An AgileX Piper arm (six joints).
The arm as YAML. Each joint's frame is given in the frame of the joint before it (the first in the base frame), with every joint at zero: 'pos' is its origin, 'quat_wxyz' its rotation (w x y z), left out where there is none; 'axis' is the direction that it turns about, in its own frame. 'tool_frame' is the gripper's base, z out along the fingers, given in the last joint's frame.
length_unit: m
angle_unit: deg
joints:
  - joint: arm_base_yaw
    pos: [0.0, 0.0, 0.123]
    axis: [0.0, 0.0, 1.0]
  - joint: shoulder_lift
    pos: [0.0, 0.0, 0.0]
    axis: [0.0, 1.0, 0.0]
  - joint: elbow
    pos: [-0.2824, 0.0, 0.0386]
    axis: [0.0, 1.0, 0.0]
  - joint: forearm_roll
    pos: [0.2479, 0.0, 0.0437]
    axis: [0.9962, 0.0, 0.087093]
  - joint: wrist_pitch
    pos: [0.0, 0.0, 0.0]
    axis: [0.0, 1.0, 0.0]
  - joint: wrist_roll
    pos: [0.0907, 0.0, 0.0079]
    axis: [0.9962, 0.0, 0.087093]
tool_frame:
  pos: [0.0, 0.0, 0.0]
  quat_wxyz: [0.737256, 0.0, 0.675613, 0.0]
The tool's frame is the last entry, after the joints.
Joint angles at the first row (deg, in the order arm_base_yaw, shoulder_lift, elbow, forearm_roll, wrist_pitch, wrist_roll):
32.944 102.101 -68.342 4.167 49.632 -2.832
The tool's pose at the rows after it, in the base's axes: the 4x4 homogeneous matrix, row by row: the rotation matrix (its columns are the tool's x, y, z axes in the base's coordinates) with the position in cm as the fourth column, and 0 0 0 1 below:
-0.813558 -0.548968 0.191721 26.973; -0.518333 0.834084 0.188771 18.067; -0.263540 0.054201 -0.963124 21.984; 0 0 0 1
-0.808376 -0.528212 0.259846 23.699; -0.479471 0.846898 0.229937 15.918; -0.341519 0.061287 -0.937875 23.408; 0 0 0 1
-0.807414 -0.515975 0.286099 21.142; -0.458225 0.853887 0.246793 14.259; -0.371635 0.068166 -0.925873 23.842; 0 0 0 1
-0.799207 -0.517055 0.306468 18.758; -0.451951 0.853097 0.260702 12.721; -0.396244 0.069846 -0.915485 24.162; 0 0 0 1
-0.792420 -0.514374 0.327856 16.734; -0.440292 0.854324 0.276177 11.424; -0.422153 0.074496 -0.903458 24.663; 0 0 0 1
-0.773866 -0.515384 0.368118 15.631; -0.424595 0.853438 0.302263 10.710; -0.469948 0.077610 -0.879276 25.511; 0 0 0 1
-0.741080 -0.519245 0.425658 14.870; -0.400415 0.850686 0.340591 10.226; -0.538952 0.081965 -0.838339 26.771; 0 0 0 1
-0.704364 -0.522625 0.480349 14.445; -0.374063 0.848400 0.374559 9.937; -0.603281 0.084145 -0.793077 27.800; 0 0 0 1
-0.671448 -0.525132 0.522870 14.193; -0.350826 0.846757 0.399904 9.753; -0.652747 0.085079 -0.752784 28.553; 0 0 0 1
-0.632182 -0.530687 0.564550 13.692; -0.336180 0.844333 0.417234 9.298; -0.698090 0.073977 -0.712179 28.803; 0 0 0 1
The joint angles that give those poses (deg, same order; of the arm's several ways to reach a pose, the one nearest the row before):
32.944 95.725 -64.141 4.167 48.185 -2.353
32.944 85.914 -55.466 4.224 44.531 -0.877
32.943 78.984 -49.288 4.304 43.370 -0.002
32.944 72.368 -44.117 4.360 43.281 0.000
32.943 66.236 -40.539 4.402 44.174 0.367
32.946 61.831 -39.213 4.400 44.170 0.547
32.945 57.823 -39.021 4.538 43.380 0.546
32.944 55.012 -39.023 4.581 41.679 0.545
32.941 53.107 -39.023 4.584 39.921 0.541
32.742 50.533 -37.653 4.280 37.668 0.004

